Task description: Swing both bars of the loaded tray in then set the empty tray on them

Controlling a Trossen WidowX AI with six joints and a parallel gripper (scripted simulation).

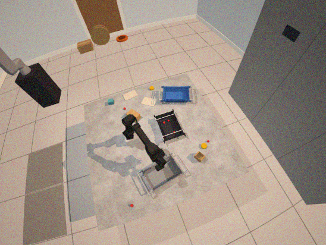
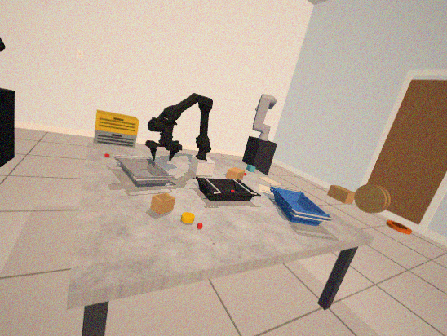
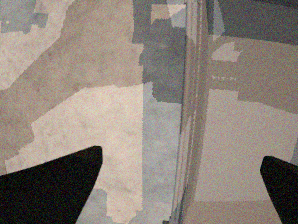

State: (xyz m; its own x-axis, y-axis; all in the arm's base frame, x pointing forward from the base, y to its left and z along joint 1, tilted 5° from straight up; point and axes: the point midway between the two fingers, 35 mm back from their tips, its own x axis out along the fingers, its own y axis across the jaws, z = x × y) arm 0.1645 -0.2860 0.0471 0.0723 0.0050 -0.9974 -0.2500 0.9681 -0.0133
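My gripper tip is now 9 cm to the left of the grey tray, 5 cm above it and 3 cm short of it. Round my gripper tip: tan box 36 cm ahead, 8 cm below, 5 cm to the right; then red block 50 cm ahead, 9 cm below, 7 cm to the left; then tan block 54 cm to the left, 10 cm behind, 6 cm below.
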